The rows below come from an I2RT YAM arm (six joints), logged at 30 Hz.
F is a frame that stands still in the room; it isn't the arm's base.
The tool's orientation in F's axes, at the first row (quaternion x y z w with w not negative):
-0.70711 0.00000 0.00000 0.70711
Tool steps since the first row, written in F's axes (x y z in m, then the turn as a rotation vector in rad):
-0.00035 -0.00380 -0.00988 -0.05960 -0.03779 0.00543
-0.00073 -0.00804 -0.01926 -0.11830 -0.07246 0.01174
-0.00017 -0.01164 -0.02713 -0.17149 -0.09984 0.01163
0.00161 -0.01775 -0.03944 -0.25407 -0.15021 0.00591
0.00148 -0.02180 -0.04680 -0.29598 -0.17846 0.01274
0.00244 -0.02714 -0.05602 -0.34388 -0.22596 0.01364
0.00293 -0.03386 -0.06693 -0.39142 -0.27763 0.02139
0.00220 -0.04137 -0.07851 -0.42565 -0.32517 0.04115
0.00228 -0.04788 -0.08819 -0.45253 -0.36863 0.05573
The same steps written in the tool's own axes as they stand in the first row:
-0.00035 0.00988 -0.00380 -0.05960 -0.00543 -0.03779
-0.00073 0.01926 -0.00804 -0.11830 -0.01174 -0.07246
-0.00017 0.02713 -0.01164 -0.17149 -0.01163 -0.09984
0.00161 0.03944 -0.01775 -0.25407 -0.00591 -0.15021
0.00148 0.04680 -0.02180 -0.29598 -0.01274 -0.17846
0.00244 0.05602 -0.02714 -0.34388 -0.01364 -0.22596
0.00293 0.06693 -0.03386 -0.39142 -0.02139 -0.27763
0.00220 0.07851 -0.04137 -0.42565 -0.04115 -0.32517
0.00228 0.08819 -0.04788 -0.45253 -0.05573 -0.36863

